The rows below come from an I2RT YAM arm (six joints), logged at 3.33 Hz.
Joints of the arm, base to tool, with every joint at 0 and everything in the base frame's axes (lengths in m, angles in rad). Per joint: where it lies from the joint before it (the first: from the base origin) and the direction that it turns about. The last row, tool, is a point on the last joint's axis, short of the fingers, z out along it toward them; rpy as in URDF.
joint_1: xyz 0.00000 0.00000 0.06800 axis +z
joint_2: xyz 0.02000 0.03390 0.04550 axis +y
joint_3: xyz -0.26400 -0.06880 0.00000 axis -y
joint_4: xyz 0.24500 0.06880 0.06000 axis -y
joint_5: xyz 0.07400 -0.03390 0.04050 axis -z
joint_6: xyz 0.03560 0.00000 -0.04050 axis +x
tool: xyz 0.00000 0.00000 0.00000 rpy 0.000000 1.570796 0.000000
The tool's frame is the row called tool.
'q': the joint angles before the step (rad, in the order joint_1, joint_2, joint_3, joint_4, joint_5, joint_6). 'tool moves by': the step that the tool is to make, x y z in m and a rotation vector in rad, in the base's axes. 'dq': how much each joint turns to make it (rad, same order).
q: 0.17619, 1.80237, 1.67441, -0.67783, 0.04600, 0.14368
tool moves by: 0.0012, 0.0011, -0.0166, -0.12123, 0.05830, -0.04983
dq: 0.01277, 0.02737, -0.01095, -0.03839, 0.12274, -0.02553
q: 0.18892, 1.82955, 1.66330, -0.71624, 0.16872, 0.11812
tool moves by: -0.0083, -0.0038, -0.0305, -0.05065, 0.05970, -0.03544
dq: -0.00093, -0.01265, -0.11996, 0.03839, 0.05159, 0.00401
